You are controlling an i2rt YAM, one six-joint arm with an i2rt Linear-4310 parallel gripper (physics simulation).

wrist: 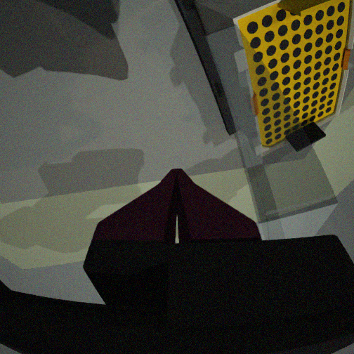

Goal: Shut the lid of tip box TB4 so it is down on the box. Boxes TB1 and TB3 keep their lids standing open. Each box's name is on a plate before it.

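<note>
A tip box point(300, 75) with a yellow top full of dark round holes stands at the upper right of the wrist view, partly cut off by the frame's edge. A black latch-like tab point(306, 136) is at its lower edge. A see-through grey panel point(295, 192) shows beside and below the yellow part; I cannot tell whether it is the lid or how far it is tilted. No name can be read, so I cannot tell which box this is. My gripper point(176, 177) is shut and empty, its dark red fingertips together, to the lower left of the box in the view.
A long thin black bar point(212, 75) runs slantwise just left of the box. A large dark shape point(65, 40), perhaps a shadow, is at the upper left. A pale yellow-green band point(235, 187) crosses the grey surface behind the fingers. Shadows lie at left.
</note>
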